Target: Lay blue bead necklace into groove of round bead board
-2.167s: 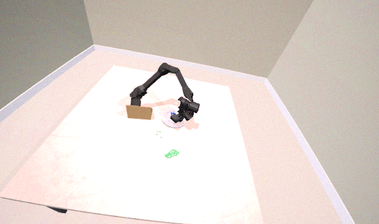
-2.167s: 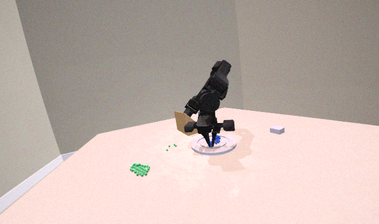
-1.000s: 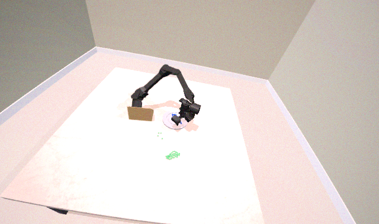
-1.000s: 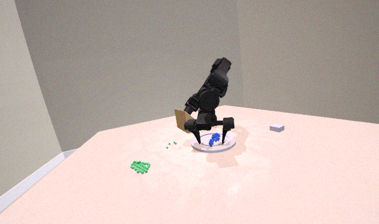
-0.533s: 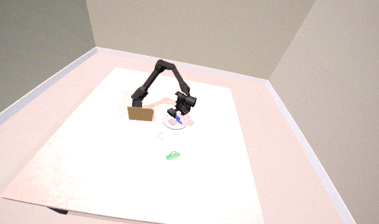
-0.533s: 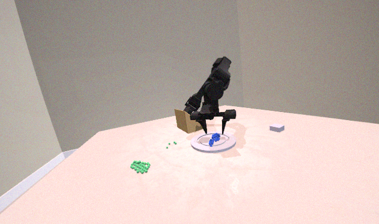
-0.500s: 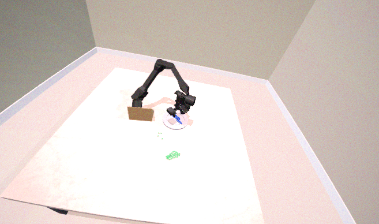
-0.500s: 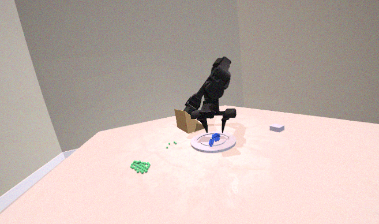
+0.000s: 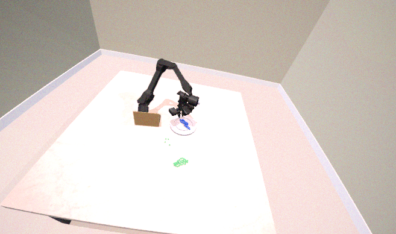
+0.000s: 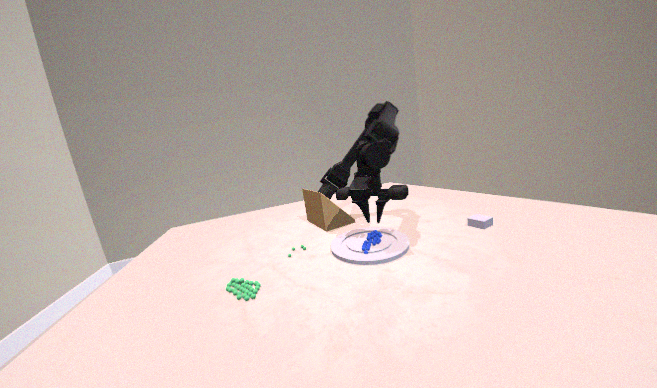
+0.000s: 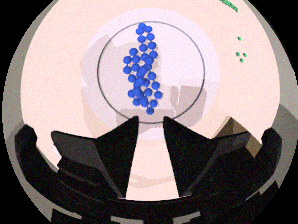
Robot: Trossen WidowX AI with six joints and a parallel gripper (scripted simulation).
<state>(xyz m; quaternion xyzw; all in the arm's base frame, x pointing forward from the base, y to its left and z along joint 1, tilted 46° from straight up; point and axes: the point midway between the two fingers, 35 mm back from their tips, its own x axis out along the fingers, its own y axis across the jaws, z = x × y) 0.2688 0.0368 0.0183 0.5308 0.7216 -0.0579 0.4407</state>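
My gripper tip is 3 cm short of the round white bead board, 4 cm to the left of it and 3 cm above it. Round my gripper tip: small grey block: 14 cm ahead, 25 cm to the left, 3 cm below.
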